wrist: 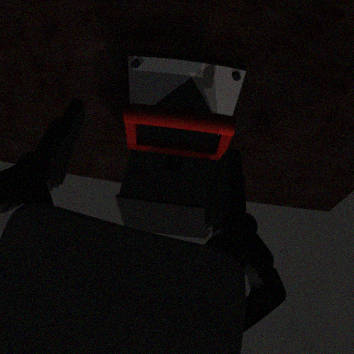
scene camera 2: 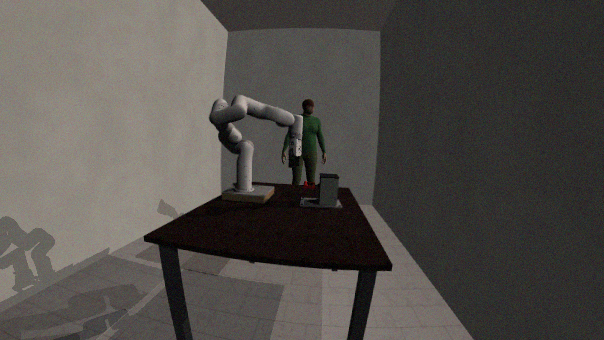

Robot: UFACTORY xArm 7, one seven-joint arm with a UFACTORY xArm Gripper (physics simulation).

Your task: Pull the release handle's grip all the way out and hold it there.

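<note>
The release handle's red rectangular grip (scene camera 2: 309, 185) (wrist: 180, 122) shows beside the grey box (scene camera 2: 329, 191) (wrist: 162, 212), which stands on a pale plate (scene camera 2: 308, 203) (wrist: 227, 95) with dark bolts. In the scene view the grip is small and partly hidden by the box; how far out it stands is hard to tell. My gripper (scene camera 2: 294, 164) (wrist: 152, 138) is open and empty, above the table and higher than the grip. In the wrist view the grip lies between the dark fingers, nearer the right one, which overlaps the box's dark side.
The dark table (scene camera 2: 260, 230) (wrist: 300, 165) carries the arm's base block (scene camera 2: 247, 196) at the left, with the box to its right. A person in green (scene camera 2: 312, 135) stands behind the table's far edge. Walls rise on both sides. The wrist view is very dark.
</note>
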